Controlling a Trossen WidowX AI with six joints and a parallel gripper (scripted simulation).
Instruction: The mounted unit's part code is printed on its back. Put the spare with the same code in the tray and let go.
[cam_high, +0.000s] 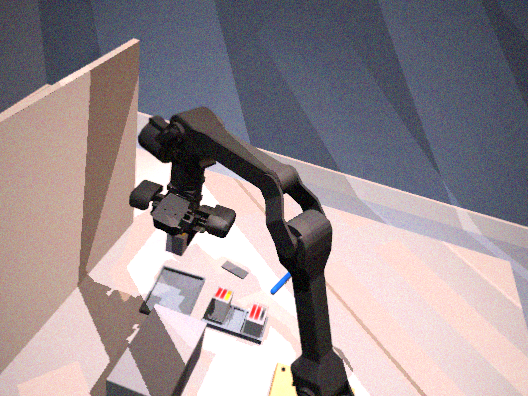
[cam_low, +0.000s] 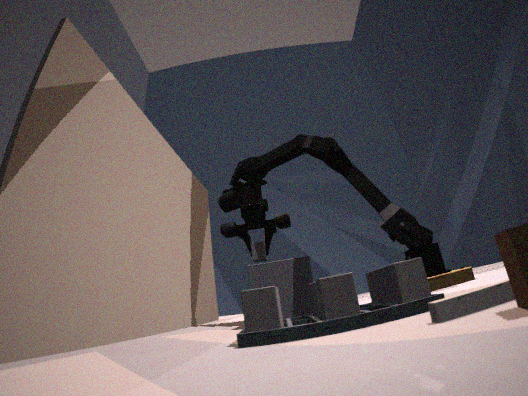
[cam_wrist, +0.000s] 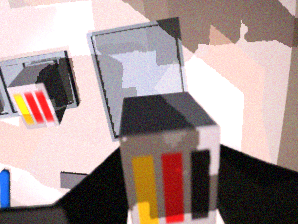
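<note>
My gripper tip is 150 mm above the flat grey tray. Round my gripper tip: grey spare block (20 mm above); then large grey box (200 mm to the left, 110 mm below, 50 mm behind); then dark rack (150 mm below, 140 mm behind, 10 mm to the left).
</note>
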